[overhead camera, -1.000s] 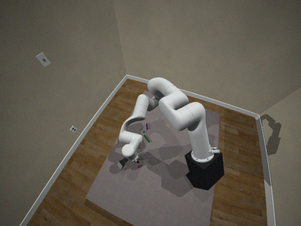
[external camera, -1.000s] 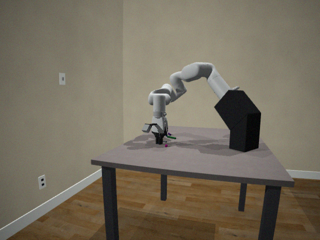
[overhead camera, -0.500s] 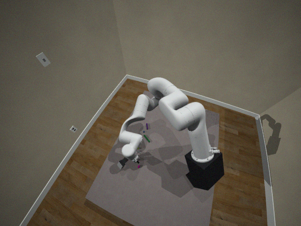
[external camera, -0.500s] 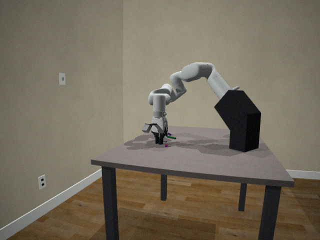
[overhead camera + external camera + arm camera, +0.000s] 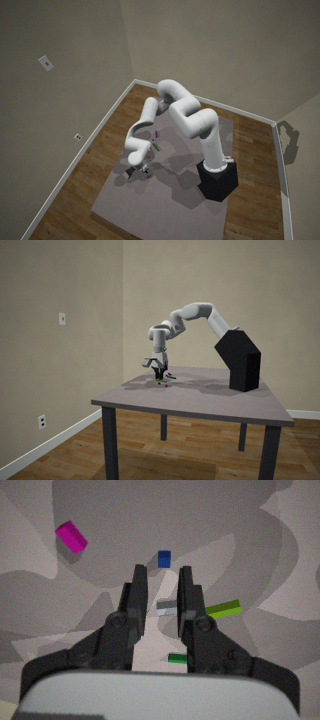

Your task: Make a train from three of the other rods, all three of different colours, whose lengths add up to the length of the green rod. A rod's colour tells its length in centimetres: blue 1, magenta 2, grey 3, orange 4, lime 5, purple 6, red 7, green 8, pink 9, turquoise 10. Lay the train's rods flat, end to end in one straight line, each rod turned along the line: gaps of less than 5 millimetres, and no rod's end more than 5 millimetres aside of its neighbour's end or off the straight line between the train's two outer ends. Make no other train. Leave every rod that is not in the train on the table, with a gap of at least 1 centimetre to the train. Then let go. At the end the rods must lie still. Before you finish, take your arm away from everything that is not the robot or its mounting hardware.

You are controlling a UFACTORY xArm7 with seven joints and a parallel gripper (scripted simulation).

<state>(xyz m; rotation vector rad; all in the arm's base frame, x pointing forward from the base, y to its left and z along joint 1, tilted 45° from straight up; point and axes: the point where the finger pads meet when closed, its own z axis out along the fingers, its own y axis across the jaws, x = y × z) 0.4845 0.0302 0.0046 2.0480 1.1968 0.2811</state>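
Right now the magenta rod is 40 mm behind my hand, 60 mm to the left of it and 50 mm below it. From my hand the other things lie so: grey rod (30 mm behind, 50 mm to the right, 50 mm below); then green rod (80 mm behind, 180 mm to the right, 50 mm below); then lime rod (90 mm to the right, 50 mm below).
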